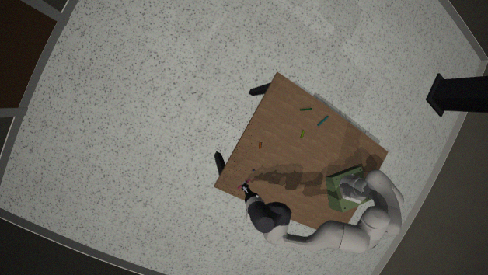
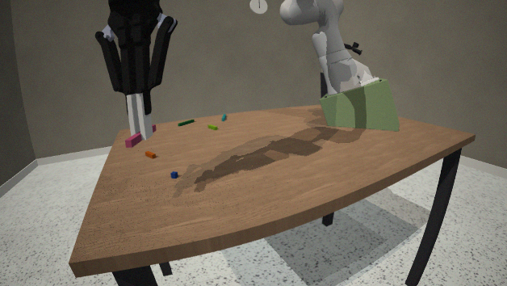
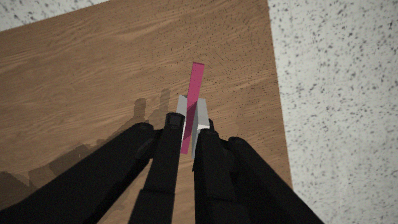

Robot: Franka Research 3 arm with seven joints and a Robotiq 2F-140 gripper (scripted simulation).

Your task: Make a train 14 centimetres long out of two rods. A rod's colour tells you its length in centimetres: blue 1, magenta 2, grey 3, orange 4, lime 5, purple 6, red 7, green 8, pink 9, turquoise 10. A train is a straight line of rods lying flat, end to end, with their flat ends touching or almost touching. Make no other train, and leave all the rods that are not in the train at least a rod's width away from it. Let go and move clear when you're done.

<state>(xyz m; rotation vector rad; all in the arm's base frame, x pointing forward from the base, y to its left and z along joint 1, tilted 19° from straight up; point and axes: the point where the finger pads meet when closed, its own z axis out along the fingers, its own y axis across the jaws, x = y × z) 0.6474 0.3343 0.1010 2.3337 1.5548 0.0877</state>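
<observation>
My gripper is now 24 cm to the left of the orange rod and 13 cm above it. Also, from my hand: lime rod (22 cm behind, 44 cm to the right, 13 cm below); then pink rod (3 cm below); then blue rod (5 cm behind, 8 cm to the right, 13 cm below).
</observation>
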